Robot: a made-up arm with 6 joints. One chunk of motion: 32 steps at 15 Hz.
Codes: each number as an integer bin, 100 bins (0 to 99) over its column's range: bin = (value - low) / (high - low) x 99, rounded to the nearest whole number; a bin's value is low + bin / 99 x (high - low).
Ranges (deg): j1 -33..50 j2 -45..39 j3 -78..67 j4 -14..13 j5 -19..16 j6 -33..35
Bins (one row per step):
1: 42 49 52 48 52 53
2: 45 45 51 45 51 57
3: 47 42 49 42 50 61
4: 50 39 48 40 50 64
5: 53 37 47 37 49 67
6: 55 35 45 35 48 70
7: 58 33 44 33 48 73
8: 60 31 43 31 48 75
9: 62 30 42 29 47 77
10: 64 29 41 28 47 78
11: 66 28 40 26 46 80
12: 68 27 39 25 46 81
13: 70 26 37 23 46 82
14: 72 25 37 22 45 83
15: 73 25 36 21 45 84
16: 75 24 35 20 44 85
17: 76 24 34 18 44 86
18: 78 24 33 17 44 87
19: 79 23 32 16 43 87
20: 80 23 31 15 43 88
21: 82 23 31 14 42 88
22: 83 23 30 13 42 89
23: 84 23 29 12 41 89
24: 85 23 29 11 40 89
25: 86 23 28 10 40 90
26: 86 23 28 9 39 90
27: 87 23 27 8 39 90
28: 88 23 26 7 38 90
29: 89 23 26 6 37 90
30: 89 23 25 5 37 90
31: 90 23 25 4 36 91
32: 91 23 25 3 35 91
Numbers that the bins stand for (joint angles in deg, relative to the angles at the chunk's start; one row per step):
1: 2.21 -3.42 -1.84 -0.91 -0.62 3.40
2: 4.73 -6.82 -3.30 -1.73 -0.97 6.15
3: 6.40 -9.36 -6.23 -2.55 -1.32 8.90
4: 8.92 -11.91 -7.70 -3.09 -1.32 10.96
5: 11.43 -13.61 -9.16 -3.91 -1.68 13.02
6: 13.11 -15.30 -12.09 -4.45 -2.03 15.08
7: 15.63 -17.00 -13.56 -5.00 -2.03 17.14
8: 17.30 -18.70 -15.02 -5.55 -2.03 18.52
9: 18.98 -19.55 -16.48 -6.09 -2.38 19.89
10: 20.66 -20.39 -17.95 -6.36 -2.38 20.58
11: 22.33 -21.24 -19.41 -6.91 -2.74 21.95
12: 24.01 -22.09 -20.88 -7.18 -2.74 22.64
13: 25.69 -22.94 -23.81 -7.73 -2.74 23.32
14: 27.36 -23.79 -23.81 -8.00 -3.09 24.01
15: 28.20 -23.79 -25.27 -8.27 -3.09 24.70
16: 29.88 -24.64 -26.74 -8.55 -3.44 25.38
17: 30.72 -24.64 -28.20 -9.09 -3.44 26.07
18: 32.39 -24.64 -29.67 -9.36 -3.44 26.76
19: 33.23 -25.48 -31.13 -9.64 -3.80 26.76
20: 34.07 -25.48 -32.60 -9.91 -3.80 27.44
21: 35.75 -25.48 -32.60 -10.18 -4.15 27.44
22: 36.59 -25.48 -34.06 -10.45 -4.15 28.13
23: 37.42 -25.48 -35.53 -10.73 -4.51 28.13
24: 38.26 -25.48 -35.53 -11.00 -4.86 28.13
25: 39.10 -25.48 -36.99 -11.27 -4.86 28.82
26: 39.10 -25.48 -36.99 -11.55 -5.21 28.82
27: 39.94 -25.48 -38.45 -11.82 -5.21 28.82
28: 40.78 -25.48 -39.92 -12.09 -5.57 28.82
29: 41.62 -25.48 -39.92 -12.36 -5.92 28.82
30: 41.62 -25.48 -41.38 -12.64 -5.92 28.82
31: 42.45 -25.48 -41.38 -12.91 -6.27 29.51
32: 43.29 -25.48 -41.38 -13.18 -6.63 29.51

